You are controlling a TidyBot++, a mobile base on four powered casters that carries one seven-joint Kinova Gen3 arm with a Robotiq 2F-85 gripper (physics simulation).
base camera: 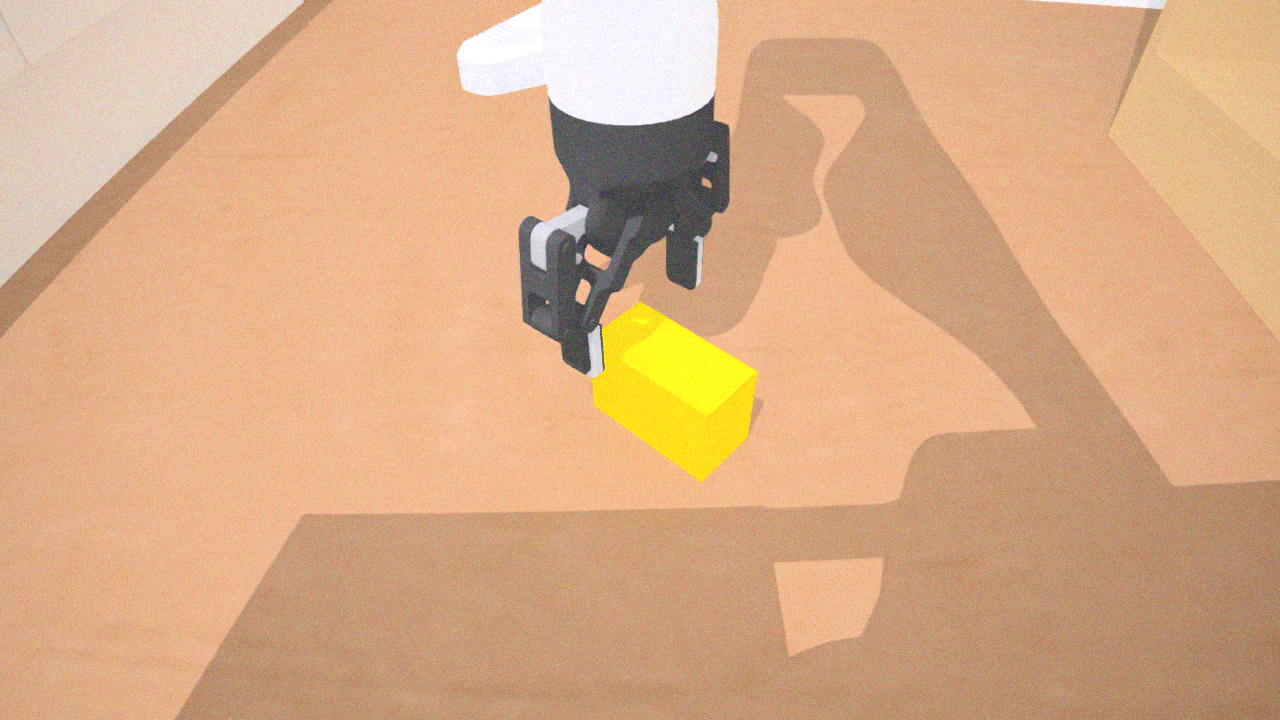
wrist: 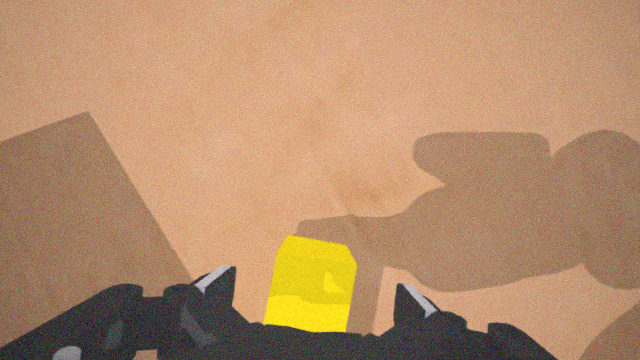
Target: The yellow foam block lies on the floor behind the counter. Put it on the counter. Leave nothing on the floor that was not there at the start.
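Frame: origin at the arm's base, x right, y back, z down, level; millimetres.
Seen in the pictures: gripper, fingertip midpoint: [base camera: 637, 323] [wrist: 314, 293].
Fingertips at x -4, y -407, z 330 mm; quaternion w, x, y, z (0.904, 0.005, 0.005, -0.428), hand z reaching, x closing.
Offsets run from my fingertips to a thing's middle. "spot": to the spot under its first point. Level surfaces: height alone.
The yellow foam block {dx +19, dy +20, dz +36 mm} [base camera: 684, 385] [wrist: 305, 312] lies on the floor {dz +66 mm} [base camera: 384, 429] [wrist: 225, 125]. My gripper [base camera: 637, 328] [wrist: 314, 293] is open and empty, pointing down at the block's far end. In the wrist view the block shows between the two fingers, with a gap on each side, and its lower part is hidden by the gripper body. In the base camera view the nearer finger overlaps the block's left corner. How high the fingertips are above the floor is hard to tell. I cannot tell whether the counter shows.
A pale panelled front {spot: dx -537, dy -372, dz +14 mm} [base camera: 116, 107] runs along the left in the base camera view. A light wooden body [base camera: 1208, 134] stands at the upper right. Shadows of the arm and base fall across the floor around the block.
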